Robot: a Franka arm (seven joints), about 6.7 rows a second.
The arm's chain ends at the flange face. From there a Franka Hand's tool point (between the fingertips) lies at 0.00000 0.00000 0.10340 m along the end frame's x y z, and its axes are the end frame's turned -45 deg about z.
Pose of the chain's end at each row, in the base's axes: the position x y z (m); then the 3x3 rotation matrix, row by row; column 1 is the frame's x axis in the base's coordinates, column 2 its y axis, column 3 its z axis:
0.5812, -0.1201, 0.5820; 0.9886, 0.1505, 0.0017; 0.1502, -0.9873, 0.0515; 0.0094, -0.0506, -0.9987
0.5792, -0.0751, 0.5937; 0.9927, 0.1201, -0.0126; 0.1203, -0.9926, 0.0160; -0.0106, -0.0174, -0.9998
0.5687, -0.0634, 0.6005; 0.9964, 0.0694, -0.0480; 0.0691, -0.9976, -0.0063; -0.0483, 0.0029, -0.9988
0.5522, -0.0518, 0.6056; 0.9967, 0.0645, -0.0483; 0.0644, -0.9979, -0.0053; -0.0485, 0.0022, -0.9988
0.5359, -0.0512, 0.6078; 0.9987, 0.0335, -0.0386; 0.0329, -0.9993, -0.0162; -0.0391, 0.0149, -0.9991
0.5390, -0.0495, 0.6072; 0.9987, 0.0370, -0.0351; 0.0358, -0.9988, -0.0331; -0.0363, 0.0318, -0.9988
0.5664, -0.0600, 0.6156; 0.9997, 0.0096, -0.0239; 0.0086, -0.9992, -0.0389; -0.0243, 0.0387, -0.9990
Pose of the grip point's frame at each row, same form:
0.5814, -0.1148, 0.4787; 0.5926, 0.8055, 0.0017; 0.8043, -0.5919, 0.0515; 0.0424, -0.0291, -0.9987
0.5779, -0.0734, 0.4903; 0.6170, 0.7869, -0.0126; 0.7869, -0.6168, 0.0160; 0.0048, -0.0198, -0.9998
0.5637, -0.0641, 0.4972; 0.6555, 0.7536, -0.0480; 0.7543, -0.6565, -0.0063; -0.0362, -0.0321, -0.9988
0.5472, -0.0523, 0.5023; 0.6592, 0.7504, -0.0483; 0.7512, -0.6601, -0.0053; -0.0359, -0.0327, -0.9988
0.5319, -0.0529, 0.5045; 0.6825, 0.7299, -0.0386; 0.7299, -0.6833, -0.0162; -0.0382, -0.0171, -0.9991
0.5354, -0.0529, 0.5039; 0.6800, 0.7324, -0.0351; 0.7316, -0.6809, -0.0331; -0.0482, -0.0032, -0.9988
0.5639, -0.0640, 0.5123; 0.7001, 0.7137, -0.0239; 0.7126, -0.7005, -0.0389; -0.0445, 0.0102, -0.9990

